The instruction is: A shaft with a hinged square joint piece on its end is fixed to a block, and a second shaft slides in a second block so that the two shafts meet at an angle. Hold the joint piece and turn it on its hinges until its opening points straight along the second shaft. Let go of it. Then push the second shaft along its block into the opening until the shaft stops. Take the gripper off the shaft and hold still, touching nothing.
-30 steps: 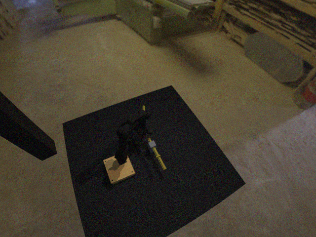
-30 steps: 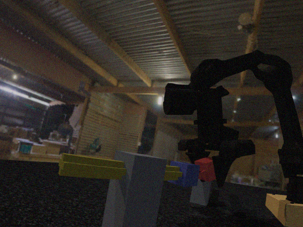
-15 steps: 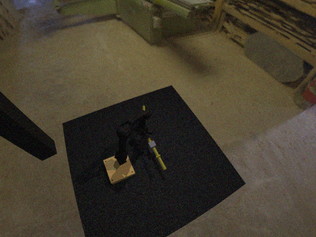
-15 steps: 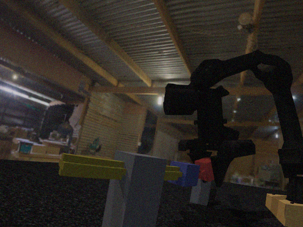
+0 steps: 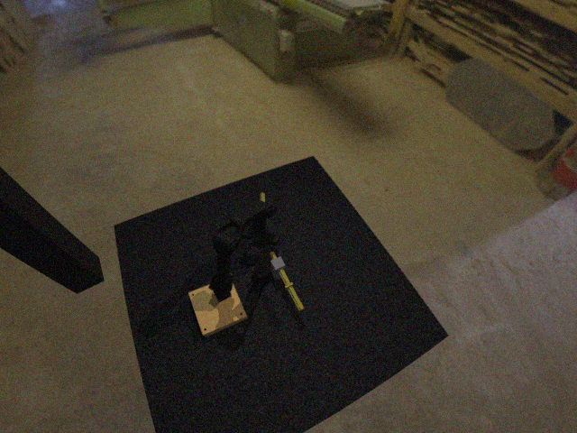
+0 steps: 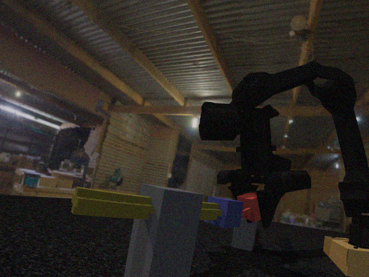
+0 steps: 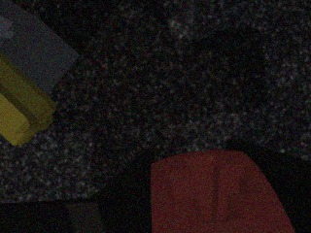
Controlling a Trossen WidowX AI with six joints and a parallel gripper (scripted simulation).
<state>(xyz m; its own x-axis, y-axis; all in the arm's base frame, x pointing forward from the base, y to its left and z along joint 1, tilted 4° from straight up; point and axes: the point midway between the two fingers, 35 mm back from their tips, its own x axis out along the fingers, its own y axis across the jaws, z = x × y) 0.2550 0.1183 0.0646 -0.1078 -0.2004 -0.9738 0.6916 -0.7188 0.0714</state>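
My gripper tip is 30 mm below the red joint piece, 20 mm to the right of it and 20 mm short of it.
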